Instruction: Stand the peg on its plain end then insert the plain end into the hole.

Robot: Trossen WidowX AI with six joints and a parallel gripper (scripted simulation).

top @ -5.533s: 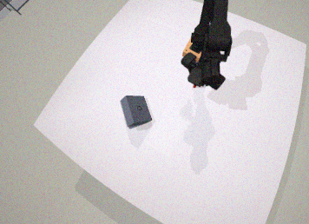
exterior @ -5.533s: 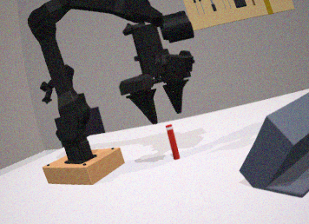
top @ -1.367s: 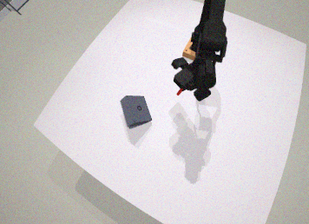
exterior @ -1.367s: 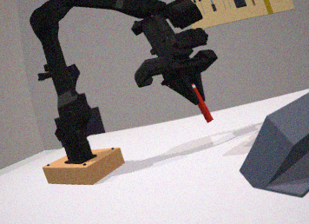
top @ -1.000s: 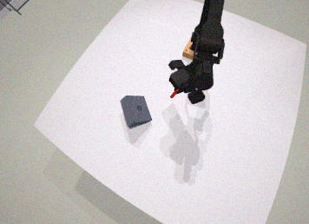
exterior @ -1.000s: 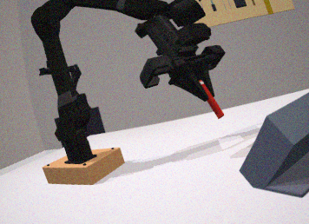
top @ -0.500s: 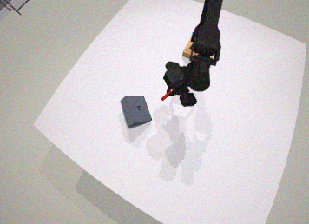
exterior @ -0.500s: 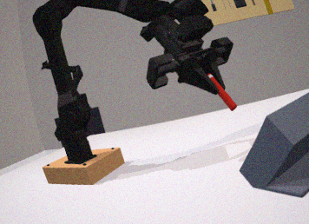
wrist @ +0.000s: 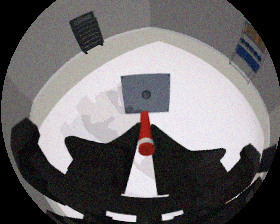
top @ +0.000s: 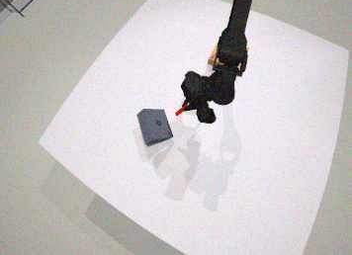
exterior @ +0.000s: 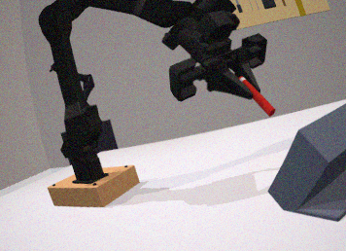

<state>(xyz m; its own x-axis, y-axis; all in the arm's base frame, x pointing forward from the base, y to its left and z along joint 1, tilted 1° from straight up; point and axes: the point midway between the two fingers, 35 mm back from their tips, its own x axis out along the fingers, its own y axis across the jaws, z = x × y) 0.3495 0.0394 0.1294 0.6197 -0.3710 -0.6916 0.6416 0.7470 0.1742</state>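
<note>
The grey sloped panel is 10 cm ahead of my gripper tip, 7 cm to the right of it and 9 cm below it. The rest, counted from my gripper tip: red peg 1 cm behind, 1 cm to the left, 1 cm above.
</note>
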